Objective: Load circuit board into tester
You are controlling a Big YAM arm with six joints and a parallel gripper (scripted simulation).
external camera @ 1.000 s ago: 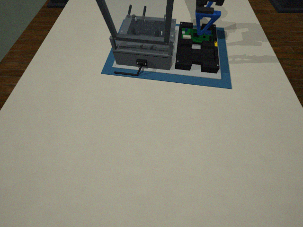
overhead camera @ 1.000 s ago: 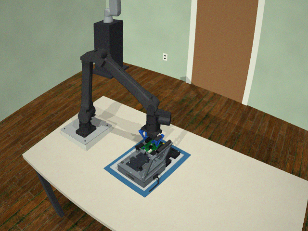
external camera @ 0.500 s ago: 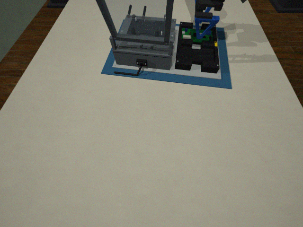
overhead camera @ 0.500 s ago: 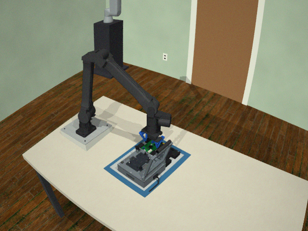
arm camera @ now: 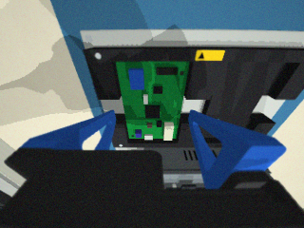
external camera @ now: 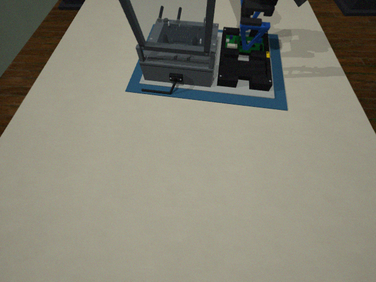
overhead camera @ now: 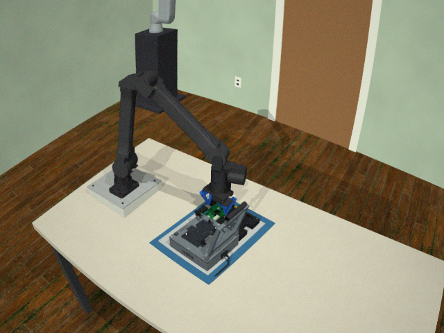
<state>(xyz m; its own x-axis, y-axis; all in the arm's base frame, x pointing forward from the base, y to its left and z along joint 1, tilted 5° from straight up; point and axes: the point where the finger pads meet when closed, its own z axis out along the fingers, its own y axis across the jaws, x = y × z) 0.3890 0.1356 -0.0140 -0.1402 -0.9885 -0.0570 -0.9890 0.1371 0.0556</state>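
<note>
Now: hand 20 mm above the green circuit board. From my hand the other things lie so: tester lid 190 mm to the right, 160 mm ahead, 140 mm above.
</note>
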